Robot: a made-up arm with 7 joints.
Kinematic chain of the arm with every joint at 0, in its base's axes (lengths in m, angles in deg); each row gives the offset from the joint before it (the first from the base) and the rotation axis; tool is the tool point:
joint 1: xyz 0 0 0.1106 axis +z
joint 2: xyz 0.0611 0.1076 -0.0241 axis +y
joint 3: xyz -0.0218 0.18 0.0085 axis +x
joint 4: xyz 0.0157 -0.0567 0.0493 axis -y
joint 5: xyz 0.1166 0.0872 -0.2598 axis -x
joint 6: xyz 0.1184 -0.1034 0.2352 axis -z
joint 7: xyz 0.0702 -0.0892 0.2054 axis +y
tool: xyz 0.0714 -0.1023 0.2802
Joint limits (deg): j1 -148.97..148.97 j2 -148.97..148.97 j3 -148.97..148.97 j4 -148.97..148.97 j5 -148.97..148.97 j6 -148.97..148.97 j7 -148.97..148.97
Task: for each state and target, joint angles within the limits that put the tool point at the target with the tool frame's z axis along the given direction. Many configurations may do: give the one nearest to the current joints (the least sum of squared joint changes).
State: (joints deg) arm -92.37 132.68 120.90 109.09 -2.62 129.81 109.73
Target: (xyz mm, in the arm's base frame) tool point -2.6 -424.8 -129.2 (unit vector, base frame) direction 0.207 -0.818 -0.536
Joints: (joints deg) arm -127.54 148.97 140.53 125.24 32.78 148.97 55.33
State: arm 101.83 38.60 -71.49 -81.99 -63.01 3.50 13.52
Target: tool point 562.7 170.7 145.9 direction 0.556 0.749 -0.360
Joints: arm 129.85 42.46 -35.01 -77.38 -80.70 -12.04 44.91
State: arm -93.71 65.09 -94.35 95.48 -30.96 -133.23 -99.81
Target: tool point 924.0 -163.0 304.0 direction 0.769 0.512 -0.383
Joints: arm -89.52 67.79 -101.01 132.42 -70.96 -135.63 -131.38
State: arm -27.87 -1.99 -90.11 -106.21 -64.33 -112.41 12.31
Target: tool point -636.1 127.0 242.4 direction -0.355 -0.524 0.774
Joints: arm -10.02 -40.17 -81.95 -135.45 -91.81 -78.91 35.50
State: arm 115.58 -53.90 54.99 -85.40 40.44 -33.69 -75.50
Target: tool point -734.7 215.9 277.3 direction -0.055 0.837 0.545
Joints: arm 122.91 -51.42 49.33 -88.31 3.92 -75.28 -31.29
